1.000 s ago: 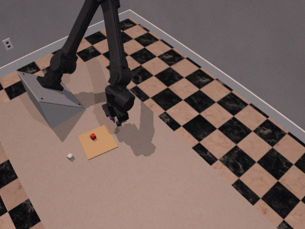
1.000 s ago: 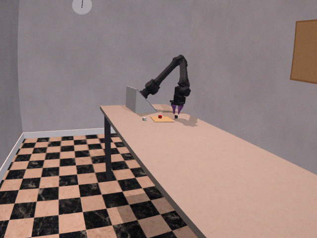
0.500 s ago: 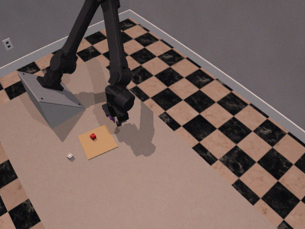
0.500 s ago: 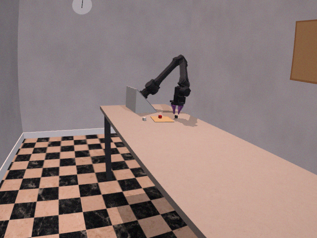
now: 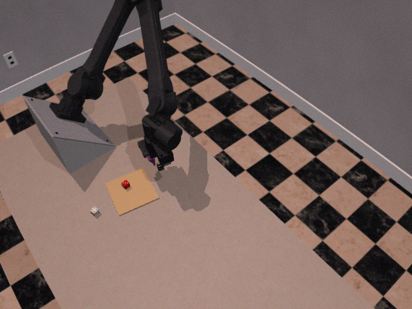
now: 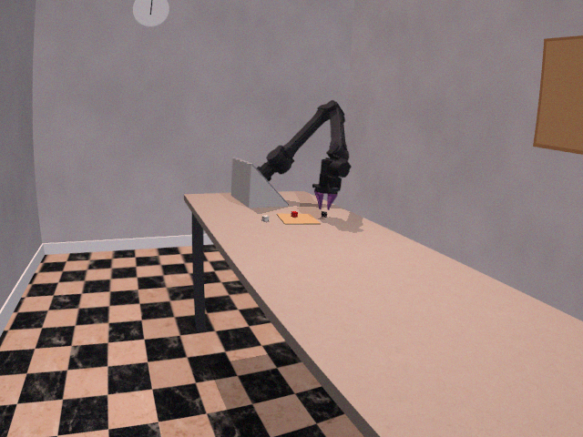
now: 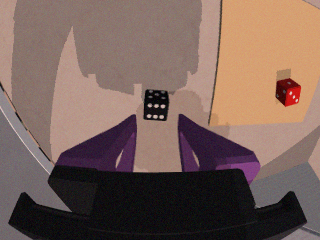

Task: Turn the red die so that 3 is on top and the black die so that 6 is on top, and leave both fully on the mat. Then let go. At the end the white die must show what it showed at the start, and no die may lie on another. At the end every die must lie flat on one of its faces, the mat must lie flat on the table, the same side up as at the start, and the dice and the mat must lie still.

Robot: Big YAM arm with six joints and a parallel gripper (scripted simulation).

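My gripper is now 3 cm above the black die. Also, from my hand: orange mat: 2 cm ahead, 13 cm to the right, 4 cm below; then white die: 2 cm ahead, 26 cm to the right, 3 cm below; then red die: 1 cm behind, 13 cm to the right, 2 cm below.
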